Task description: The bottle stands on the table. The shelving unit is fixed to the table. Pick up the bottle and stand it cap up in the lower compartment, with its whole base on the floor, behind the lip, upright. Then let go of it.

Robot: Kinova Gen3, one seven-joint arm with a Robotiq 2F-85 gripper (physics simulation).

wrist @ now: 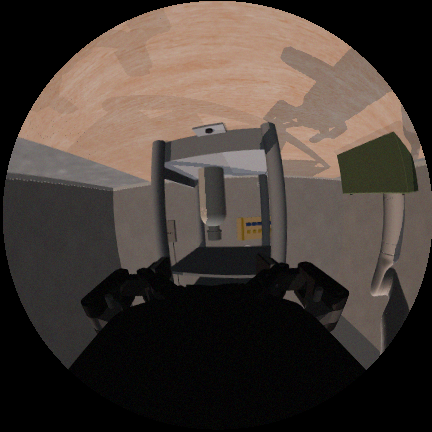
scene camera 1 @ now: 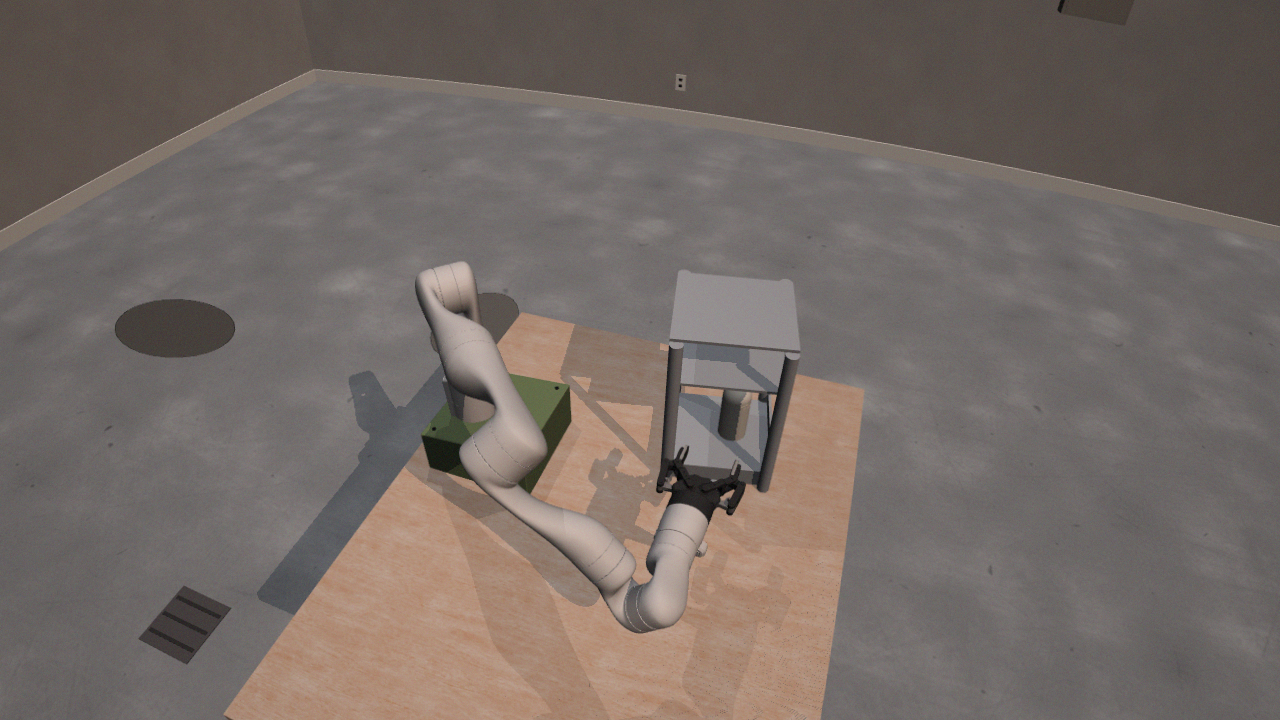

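The grey-beige bottle stands upright in the lower compartment of the grey shelving unit. Its base rests on the compartment floor, behind the front lip. The wrist view is upside down, and the narrow cap points away from the floor, so it is up. In the scene view the middle shelf hides the bottle's top. My black gripper is open and empty. It is at the front of the unit, apart from the bottle.
The unit's front posts stand on both sides of the opening. A small pale plate with a dark spot lies before the lip. The green box under the arm's base is left of the unit in the scene view.
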